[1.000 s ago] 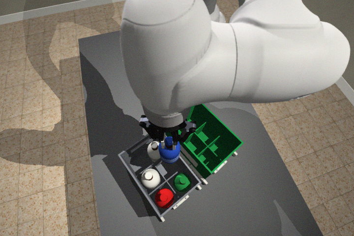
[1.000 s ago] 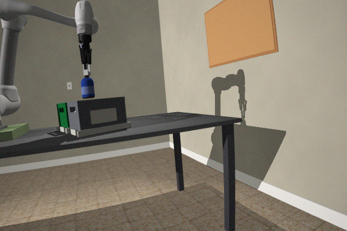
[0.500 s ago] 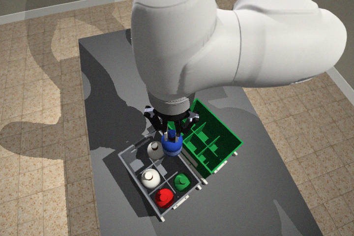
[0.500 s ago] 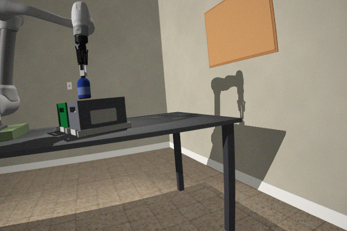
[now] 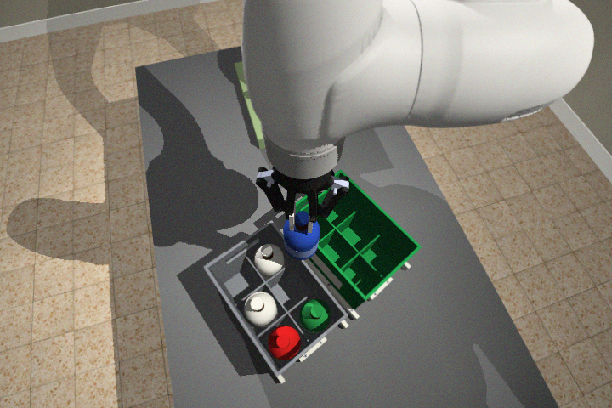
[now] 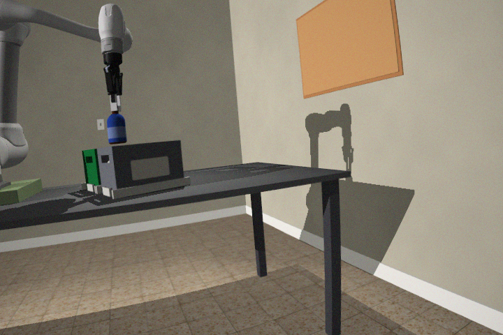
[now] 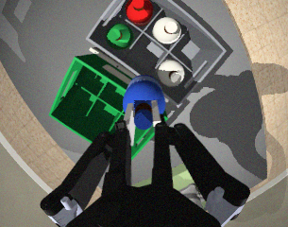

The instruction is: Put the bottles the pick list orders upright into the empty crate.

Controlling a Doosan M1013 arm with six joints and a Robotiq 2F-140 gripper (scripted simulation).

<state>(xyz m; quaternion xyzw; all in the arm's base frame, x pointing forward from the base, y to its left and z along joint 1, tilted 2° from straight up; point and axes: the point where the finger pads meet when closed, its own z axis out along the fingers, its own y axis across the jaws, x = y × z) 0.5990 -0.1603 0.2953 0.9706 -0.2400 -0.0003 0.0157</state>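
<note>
My hand is 80 mm above the blue bottle. Also, from my hand: green bottle (260 mm below, 140 mm ahead, 20 mm to the right); then grey crate (270 mm below, 90 mm to the right, 70 mm ahead); then green crate (270 mm below, 130 mm to the left).
</note>
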